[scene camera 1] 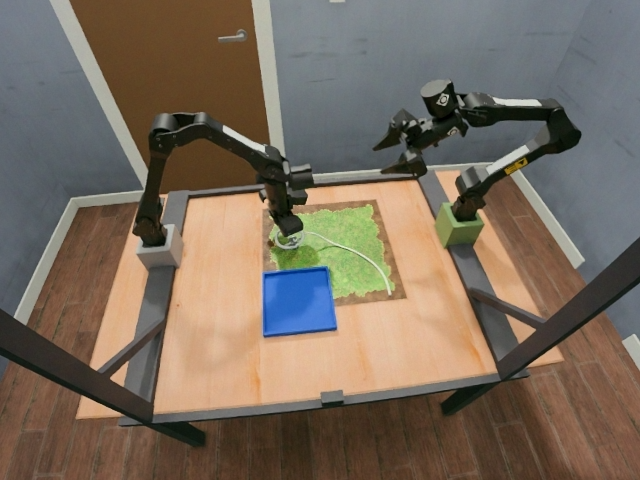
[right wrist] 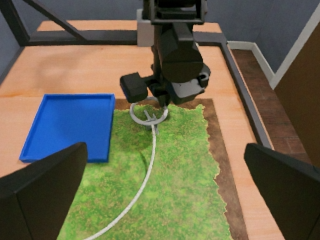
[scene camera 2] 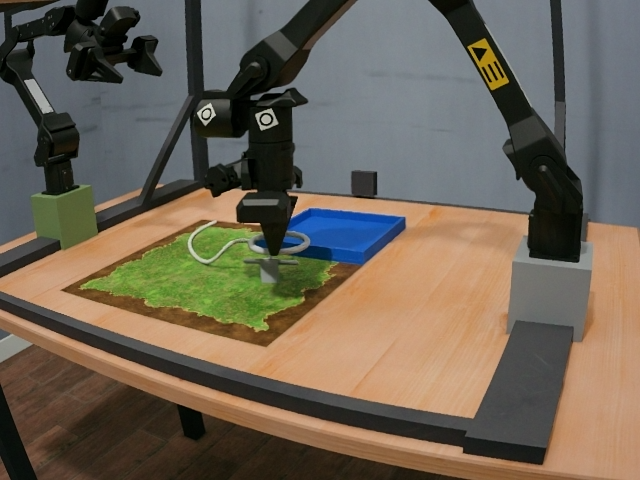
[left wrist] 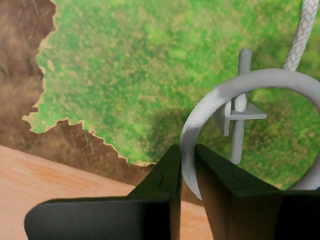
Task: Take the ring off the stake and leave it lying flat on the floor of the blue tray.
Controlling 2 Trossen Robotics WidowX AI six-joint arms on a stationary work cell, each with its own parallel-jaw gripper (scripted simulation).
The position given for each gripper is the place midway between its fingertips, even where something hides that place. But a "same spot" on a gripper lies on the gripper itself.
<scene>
left gripper: scene camera 1 283,229; right wrist 164,105; scene camera 2 274,253; left wrist 186,151
right gripper: scene camera 1; right wrist; scene camera 2 142,77; not seen in the left wrist view (out of frame)
same spot on right gripper: (right wrist: 44,190) = (scene camera 1: 393,162)
same spot on dark frame rail: (scene camera 2: 423,425) = (scene camera 1: 199,190)
</scene>
